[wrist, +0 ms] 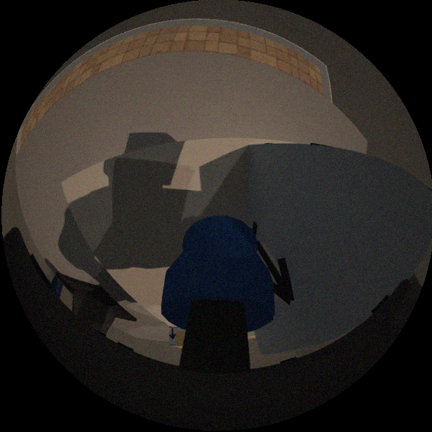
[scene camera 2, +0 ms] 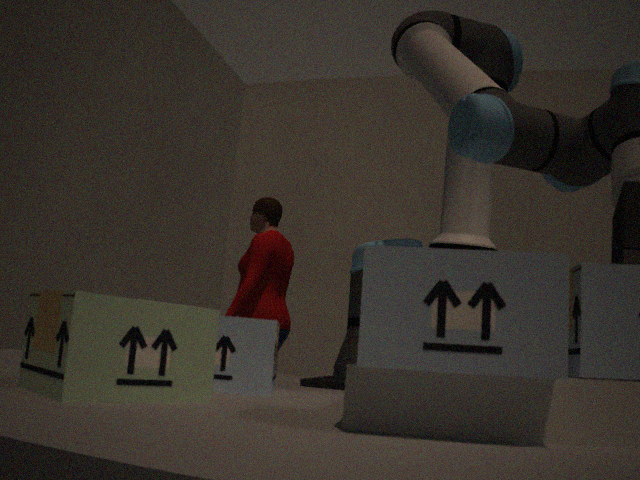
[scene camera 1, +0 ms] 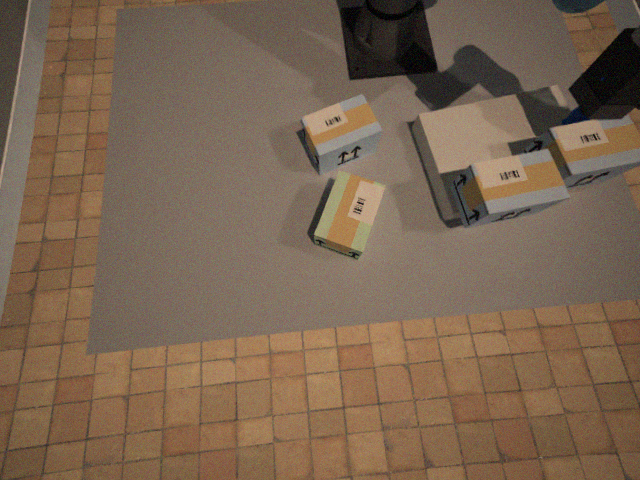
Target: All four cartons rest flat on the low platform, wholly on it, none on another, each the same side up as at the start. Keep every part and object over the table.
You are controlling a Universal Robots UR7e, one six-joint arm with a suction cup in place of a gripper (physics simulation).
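Frame: origin at the arm's base, x right, y back, z down, level; millimetres.
Seen in the pictures: arm's base, link origin: (scene camera 1: 383, 36).
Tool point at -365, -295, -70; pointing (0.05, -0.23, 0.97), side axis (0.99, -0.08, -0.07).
Observation:
Offsets run from my tool point to a thing's top centre, as dx, dy, dz. Level surfaces: height alone.
The low beige platform @(+106, -31, +33) (scene camera 1: 465, 134) (scene camera 2: 447, 405) (wrist: 212, 150) carries two light-blue cartons. One carton @(+150, -156, -53) (scene camera 1: 519, 183) (scene camera 2: 395, 310) rests upright along its front edge. The other @(+5, -77, -54) (scene camera 1: 599, 147) (scene camera 2: 610, 320) (wrist: 345, 220) stands upright farther right and back, partly out of frame. My suction cup (scene camera 1: 573, 116) (wrist: 220, 235) is low behind that carton, close beside its rear face, with nothing seen on it; whether they touch is unclear. The third light-blue carton @(+464, -21, -5) (scene camera 1: 343, 131) (scene camera 2: 248, 356) and the green carton @(+438, -208, -5) (scene camera 1: 348, 214) (scene camera 2: 139, 351) stand upright on the table, left of the platform.
The table @(dz +81) (scene camera 1: 206, 232) extends left and front of the platform, with tiled floor (scene camera 1: 310, 403) beyond its edge. The arm's dark base plate (scene camera 1: 390, 62) is behind the cartons. The black tool body (scene camera 1: 610, 77) leans over the right carton's rear. A person in red (scene camera 2: 266, 279) stands behind the table.

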